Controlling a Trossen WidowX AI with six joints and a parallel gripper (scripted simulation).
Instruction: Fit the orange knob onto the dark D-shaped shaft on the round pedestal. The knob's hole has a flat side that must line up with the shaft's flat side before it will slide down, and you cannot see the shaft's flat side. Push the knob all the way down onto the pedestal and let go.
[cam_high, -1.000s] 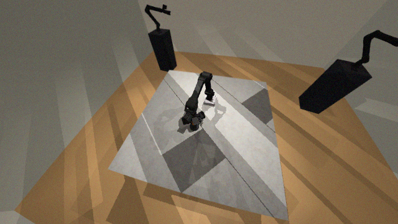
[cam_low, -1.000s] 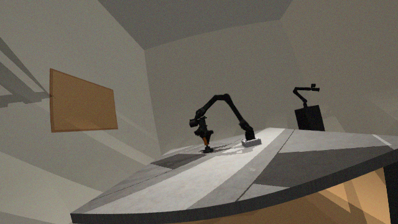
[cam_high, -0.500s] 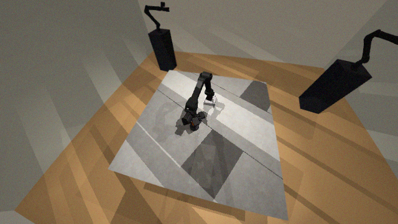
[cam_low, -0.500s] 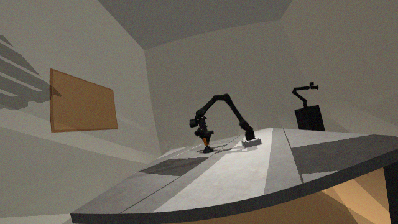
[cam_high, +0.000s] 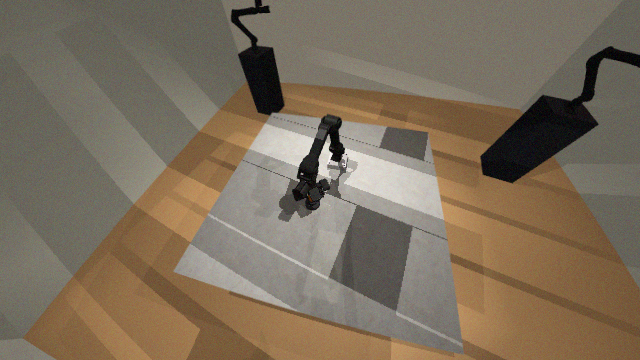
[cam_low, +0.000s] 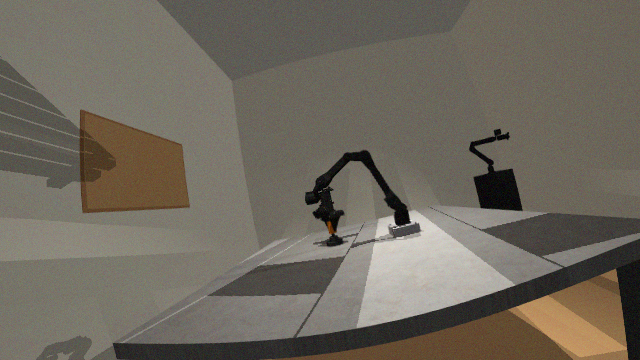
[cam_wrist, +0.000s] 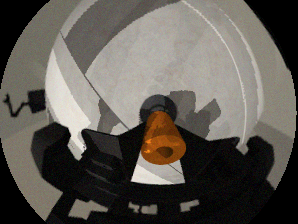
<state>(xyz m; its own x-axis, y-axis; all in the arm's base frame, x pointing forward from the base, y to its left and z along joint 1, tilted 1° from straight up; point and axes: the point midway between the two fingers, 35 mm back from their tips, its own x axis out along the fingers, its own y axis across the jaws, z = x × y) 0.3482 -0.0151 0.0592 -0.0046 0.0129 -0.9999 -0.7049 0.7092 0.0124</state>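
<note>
The dark round pedestal lies 4 cm below my gripper tip. From my gripper tip the other things lie so: orange knob: 2 cm above.
</note>
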